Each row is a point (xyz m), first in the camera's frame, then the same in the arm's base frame.
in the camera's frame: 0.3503 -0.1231 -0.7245
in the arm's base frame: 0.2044 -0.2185 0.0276
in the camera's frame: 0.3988 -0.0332 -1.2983
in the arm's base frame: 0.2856 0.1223 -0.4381
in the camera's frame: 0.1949 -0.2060 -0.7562
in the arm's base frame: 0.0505 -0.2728 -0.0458
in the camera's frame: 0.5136 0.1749 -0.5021
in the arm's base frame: 0.3568 -0.0604 0.3693
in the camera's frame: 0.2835 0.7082 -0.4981
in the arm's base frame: 0.1301 0.4189 0.6064
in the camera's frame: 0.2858 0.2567 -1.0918
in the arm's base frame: 0.1629 0.2890 -0.1273
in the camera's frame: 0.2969 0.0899 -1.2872
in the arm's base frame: 0.1840 0.2298 -0.3767
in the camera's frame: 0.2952 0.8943 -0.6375
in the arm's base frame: 0.1507 0.6477 0.5685
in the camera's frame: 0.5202 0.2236 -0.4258
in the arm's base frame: 0.3594 -0.0522 0.4596
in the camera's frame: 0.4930 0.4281 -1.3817
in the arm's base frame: 0.3871 0.5675 -0.2963
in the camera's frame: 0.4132 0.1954 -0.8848
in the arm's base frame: 0.2781 0.1359 0.0343
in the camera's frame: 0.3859 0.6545 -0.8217
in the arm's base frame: 0.2501 0.5160 0.2994
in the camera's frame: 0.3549 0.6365 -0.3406
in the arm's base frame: 0.1921 0.2809 0.7167
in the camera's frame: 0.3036 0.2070 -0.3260
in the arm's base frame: 0.1375 -0.1059 0.5304
